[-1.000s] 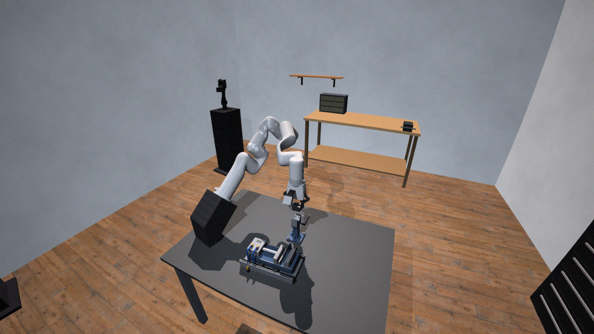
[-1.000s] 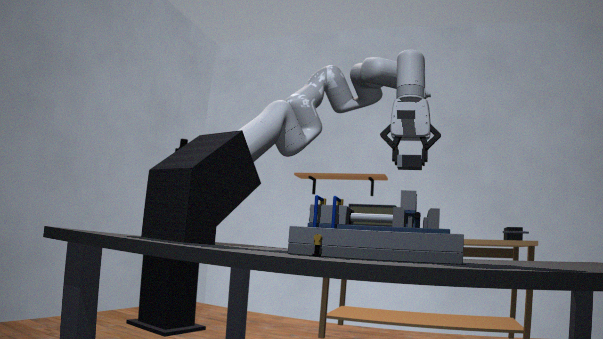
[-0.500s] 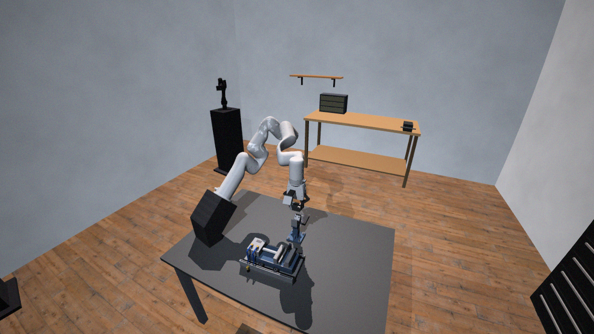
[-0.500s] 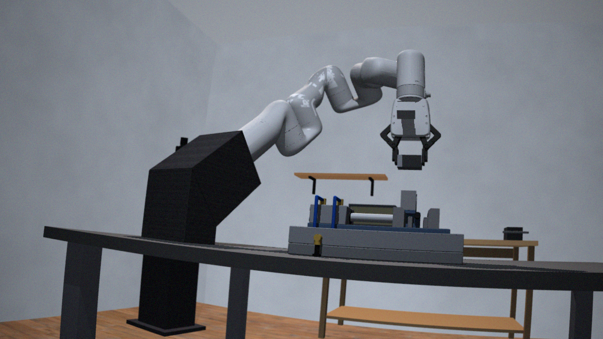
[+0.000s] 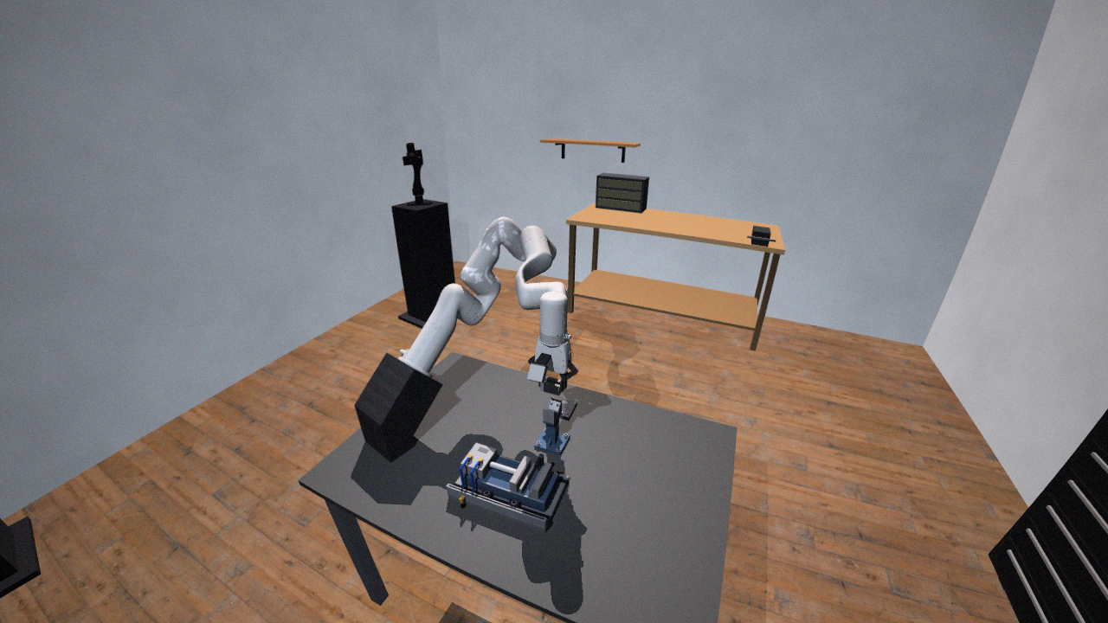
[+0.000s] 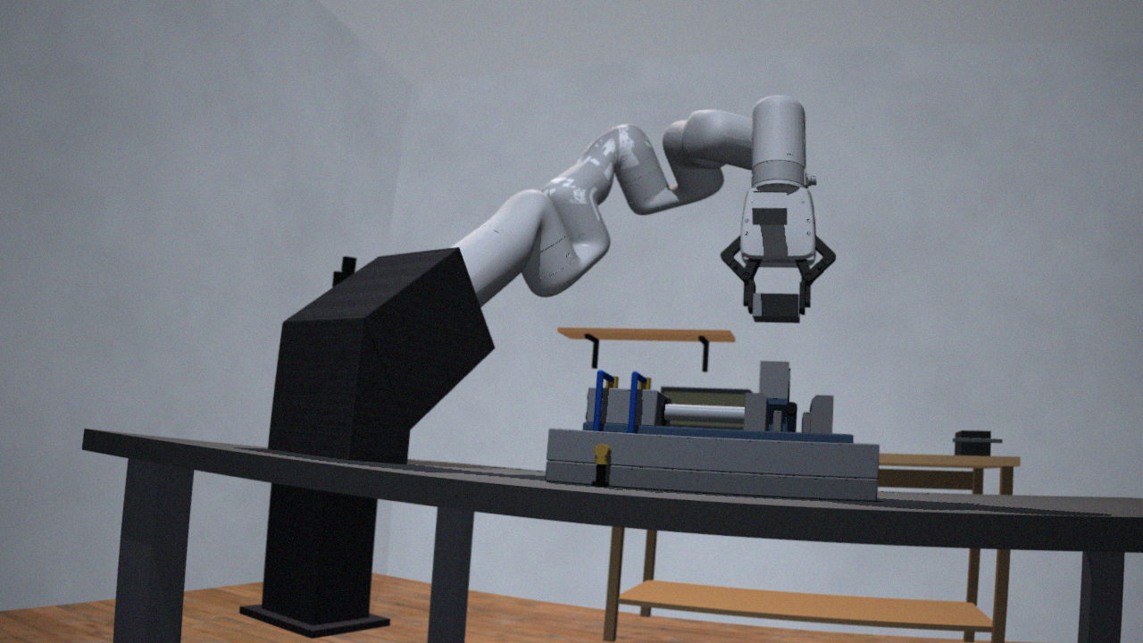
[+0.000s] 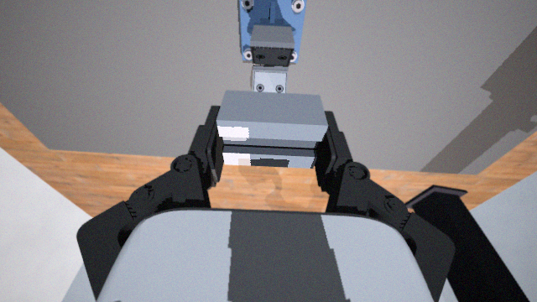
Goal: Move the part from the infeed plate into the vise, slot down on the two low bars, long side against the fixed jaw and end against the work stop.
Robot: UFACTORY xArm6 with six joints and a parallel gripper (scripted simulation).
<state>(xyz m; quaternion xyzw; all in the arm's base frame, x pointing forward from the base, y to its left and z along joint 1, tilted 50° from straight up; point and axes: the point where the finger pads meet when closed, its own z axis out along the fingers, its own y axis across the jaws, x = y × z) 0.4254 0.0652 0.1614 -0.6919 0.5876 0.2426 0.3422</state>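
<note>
Right now my hand is right at the part. Also, from my hand: moving jaw 220 mm to the right, 170 mm below, 40 mm ahead; then work stop 160 mm to the right, 160 mm below, 60 mm ahead; then fixed jaw 200 mm to the right, 170 mm below, 100 mm ahead.
</note>
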